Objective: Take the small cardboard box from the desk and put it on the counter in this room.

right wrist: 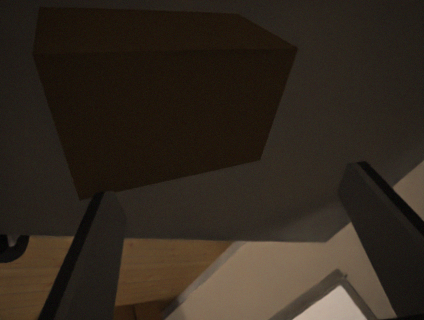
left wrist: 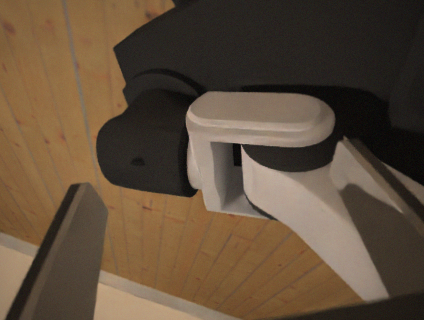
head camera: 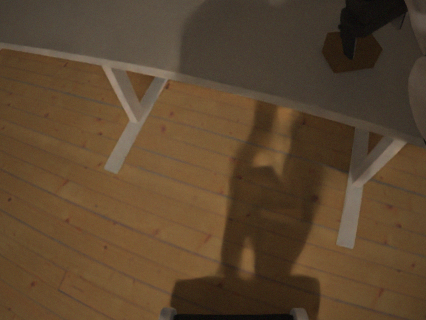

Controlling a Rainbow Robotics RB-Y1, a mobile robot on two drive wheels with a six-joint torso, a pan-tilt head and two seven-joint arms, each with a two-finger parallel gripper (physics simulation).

my left gripper: left wrist 215,176; not seen in the right wrist view (out of frame); not seen in the head camera view (out of frame)
my right gripper: right wrist 231,191; head camera 372,41; not seen in the left wrist view (out of frame)
small brown cardboard box: right wrist; head camera; not seen in the left wrist view (out of frame)
same spot on small brown cardboard box: (right wrist: 136,100) = (head camera: 340,37)
